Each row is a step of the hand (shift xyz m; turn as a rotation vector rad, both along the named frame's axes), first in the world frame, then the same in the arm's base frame.
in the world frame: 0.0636 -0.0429 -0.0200 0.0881 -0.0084 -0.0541
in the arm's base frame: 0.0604 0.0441 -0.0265 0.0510 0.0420 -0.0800
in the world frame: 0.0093 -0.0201 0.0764 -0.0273 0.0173 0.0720
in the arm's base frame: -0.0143 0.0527 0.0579 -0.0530 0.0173 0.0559
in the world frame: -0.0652 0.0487 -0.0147 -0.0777 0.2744 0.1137
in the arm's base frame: -0.0504 -0.0656 0.0004 -0.3060 -0.0205 -0.0145
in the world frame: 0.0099 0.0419 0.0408 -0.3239 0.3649 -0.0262
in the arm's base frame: -0.0522 0.0280 0.0025 -0.3778 -0.3088 -0.0256
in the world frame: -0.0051 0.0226 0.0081 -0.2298 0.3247 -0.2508
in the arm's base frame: -0.0244 -0.0013 -0.0028 -0.2224 -0.3564 -0.2113
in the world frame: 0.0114 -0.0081 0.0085 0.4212 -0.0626 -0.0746
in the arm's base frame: 0.0058 0.0148 0.0038 0.1818 0.3072 -0.2438
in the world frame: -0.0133 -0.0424 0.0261 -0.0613 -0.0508 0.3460
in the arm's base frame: 0.0223 0.0073 0.0459 -0.1228 0.1507 0.2971
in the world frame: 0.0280 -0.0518 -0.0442 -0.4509 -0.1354 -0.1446
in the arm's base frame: 0.0708 0.0018 -0.0201 0.0805 -0.4407 0.2046
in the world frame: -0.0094 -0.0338 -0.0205 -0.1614 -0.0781 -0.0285
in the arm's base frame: 0.0363 -0.0167 0.0073 0.0442 -0.1422 0.1039
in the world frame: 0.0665 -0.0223 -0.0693 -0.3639 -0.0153 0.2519
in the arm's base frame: 0.0649 0.0168 -0.0723 -0.1798 -0.1533 0.3745
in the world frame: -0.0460 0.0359 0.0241 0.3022 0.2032 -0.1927
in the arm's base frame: -0.0521 -0.0268 0.0234 -0.0234 0.1217 -0.3929
